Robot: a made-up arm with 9 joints. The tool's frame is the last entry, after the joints.
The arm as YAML. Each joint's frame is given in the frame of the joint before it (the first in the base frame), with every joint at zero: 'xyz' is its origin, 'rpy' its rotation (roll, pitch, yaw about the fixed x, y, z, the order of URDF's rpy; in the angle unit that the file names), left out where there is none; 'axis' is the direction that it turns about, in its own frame. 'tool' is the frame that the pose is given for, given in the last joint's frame.
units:
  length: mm
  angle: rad
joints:
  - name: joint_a
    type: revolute
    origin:
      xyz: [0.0, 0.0, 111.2]
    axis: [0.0, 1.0, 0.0]
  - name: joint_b
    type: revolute
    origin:
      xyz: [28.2, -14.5, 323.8]
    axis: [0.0, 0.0, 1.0]
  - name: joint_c
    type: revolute
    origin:
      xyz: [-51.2, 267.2, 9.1]
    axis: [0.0, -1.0, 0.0]
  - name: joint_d
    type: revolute
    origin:
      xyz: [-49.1, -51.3, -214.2]
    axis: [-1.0, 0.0, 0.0]
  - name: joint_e
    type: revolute
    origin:
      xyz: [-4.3, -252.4, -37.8]
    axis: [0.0, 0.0, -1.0]
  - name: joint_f
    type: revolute
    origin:
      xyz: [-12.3, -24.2, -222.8]
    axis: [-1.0, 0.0, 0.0]
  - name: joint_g
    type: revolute
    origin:
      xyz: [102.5, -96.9, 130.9]
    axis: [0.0, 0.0, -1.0]
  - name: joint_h
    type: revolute
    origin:
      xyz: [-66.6, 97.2, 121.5]
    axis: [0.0, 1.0, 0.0]
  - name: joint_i
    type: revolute
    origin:
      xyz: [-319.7, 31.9, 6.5]
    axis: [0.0, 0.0, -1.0]
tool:
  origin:
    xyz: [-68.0, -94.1, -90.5]
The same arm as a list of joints. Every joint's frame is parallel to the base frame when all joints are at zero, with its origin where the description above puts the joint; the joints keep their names.
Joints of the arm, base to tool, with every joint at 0 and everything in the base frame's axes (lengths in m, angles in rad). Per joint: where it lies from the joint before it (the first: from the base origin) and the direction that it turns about. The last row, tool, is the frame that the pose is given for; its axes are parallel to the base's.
joint_a: offset 0 0 0.1112 axis 0 1 0
joint_b: offset 0.0282 -0.0145 0.3238 axis 0 0 1
joint_c: offset -0.0512 0.2672 0.0091 axis 0 -1 0
joint_d: offset -0.0491 -0.0513 -0.2142 axis -1 0 0
joint_e: offset -0.0043 -0.2524 -0.0378 axis 0 0 -1
joint_f: offset -0.0123 -0.0242 -0.2228 axis -1 0 0
joint_g: offset 0.1025 -0.0969 0.1309 axis 0 0 -1
joint_h: offset -0.0666 0.0972 0.1215 axis 0 1 0
joint_i: offset -0.3197 0.0319 0.0065 axis 0 0 -1
tool: offset -0.068 -0.0941 -0.0905

